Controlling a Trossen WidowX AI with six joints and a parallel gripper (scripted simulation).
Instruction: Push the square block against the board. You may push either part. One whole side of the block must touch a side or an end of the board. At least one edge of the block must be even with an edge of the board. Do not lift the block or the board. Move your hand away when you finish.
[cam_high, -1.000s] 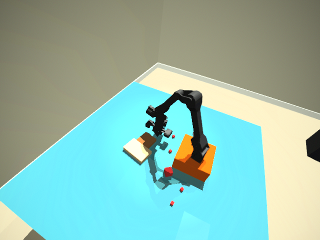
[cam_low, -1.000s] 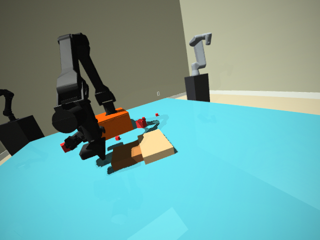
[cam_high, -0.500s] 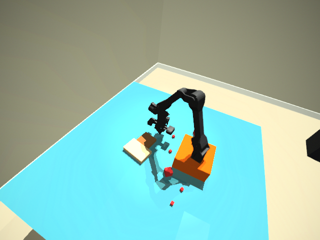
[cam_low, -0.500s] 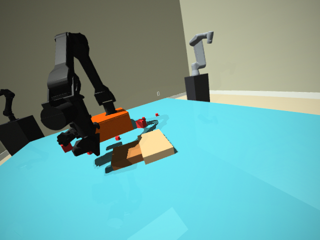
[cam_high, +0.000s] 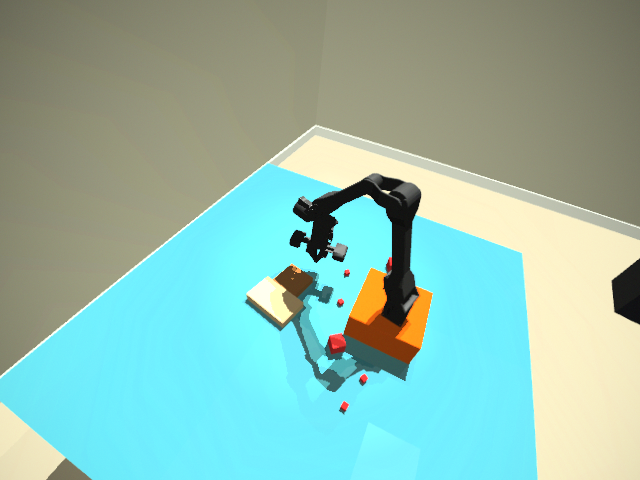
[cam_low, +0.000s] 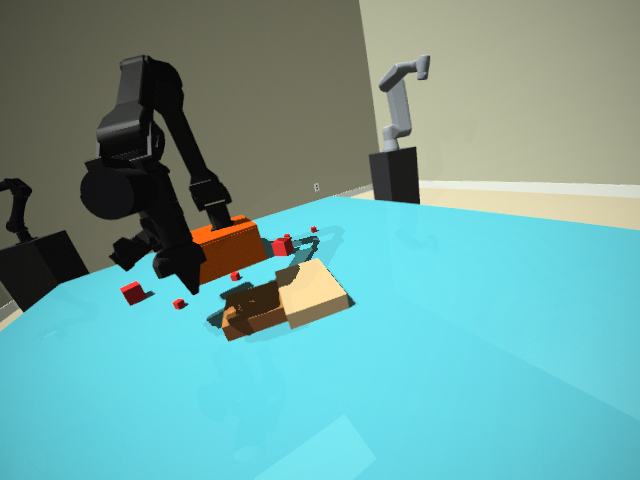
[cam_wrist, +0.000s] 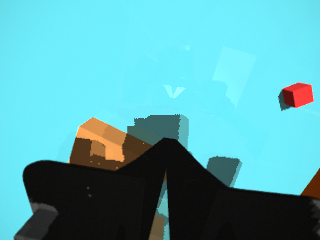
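Now: the square block 30 mm ahead of my gripper tip, 90 mm to the left of it and 50 mm below it. The rest, counted from my gripper tip: tan board 20 mm ahead, 190 mm to the left, 50 mm below.
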